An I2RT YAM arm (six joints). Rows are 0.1 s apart.
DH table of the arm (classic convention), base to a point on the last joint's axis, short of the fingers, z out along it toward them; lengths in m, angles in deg. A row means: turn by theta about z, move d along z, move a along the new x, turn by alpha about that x. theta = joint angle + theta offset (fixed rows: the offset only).
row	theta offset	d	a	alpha
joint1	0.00	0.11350	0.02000	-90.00
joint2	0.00	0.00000	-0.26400	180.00
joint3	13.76	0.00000	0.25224	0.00
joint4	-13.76	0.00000	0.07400	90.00
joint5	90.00	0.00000	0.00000	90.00
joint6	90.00	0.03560	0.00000	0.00
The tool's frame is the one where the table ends.
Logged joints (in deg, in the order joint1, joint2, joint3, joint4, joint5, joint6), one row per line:
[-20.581, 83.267, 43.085, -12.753, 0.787, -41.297]
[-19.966, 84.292, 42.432, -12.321, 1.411, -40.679]
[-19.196, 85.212, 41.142, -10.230, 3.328, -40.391]
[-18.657, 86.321, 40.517, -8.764, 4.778, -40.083]
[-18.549, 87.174, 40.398, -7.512, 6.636, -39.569]
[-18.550, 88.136, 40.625, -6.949, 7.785, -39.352]
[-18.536, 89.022, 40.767, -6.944, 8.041, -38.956]
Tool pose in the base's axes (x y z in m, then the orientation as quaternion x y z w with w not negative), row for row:
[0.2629, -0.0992, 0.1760, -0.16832, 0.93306, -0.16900, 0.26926]
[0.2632, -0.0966, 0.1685, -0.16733, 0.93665, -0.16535, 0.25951]
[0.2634, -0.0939, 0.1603, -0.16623, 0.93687, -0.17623, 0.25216]
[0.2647, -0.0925, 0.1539, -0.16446, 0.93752, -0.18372, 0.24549]
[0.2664, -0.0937, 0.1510, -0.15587, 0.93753, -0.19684, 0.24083]
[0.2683, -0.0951, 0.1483, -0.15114, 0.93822, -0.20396, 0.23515]
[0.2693, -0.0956, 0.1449, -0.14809, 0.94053, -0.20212, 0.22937]
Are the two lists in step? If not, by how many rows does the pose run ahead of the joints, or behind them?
They are in step.
